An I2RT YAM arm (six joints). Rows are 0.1 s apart.
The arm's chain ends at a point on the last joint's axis. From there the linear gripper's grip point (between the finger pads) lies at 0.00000 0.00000 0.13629 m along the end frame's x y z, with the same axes.
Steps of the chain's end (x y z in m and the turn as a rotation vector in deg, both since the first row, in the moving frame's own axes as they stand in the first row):
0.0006 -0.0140 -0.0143 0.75 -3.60 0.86
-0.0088 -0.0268 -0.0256 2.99 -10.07 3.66
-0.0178 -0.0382 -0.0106 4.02 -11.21 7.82
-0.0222 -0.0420 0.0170 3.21 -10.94 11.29
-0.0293 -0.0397 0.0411 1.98 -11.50 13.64
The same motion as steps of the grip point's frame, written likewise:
-0.0079 -0.0158 -0.0146 0.75 -3.60 0.86
-0.0324 -0.0346 -0.0279 2.99 -10.07 3.66
-0.0435 -0.0495 -0.0135 4.02 -11.21 7.82
-0.0471 -0.0521 0.0143 3.21 -10.94 11.29
-0.0557 -0.0476 0.0383 1.98 -11.50 13.64

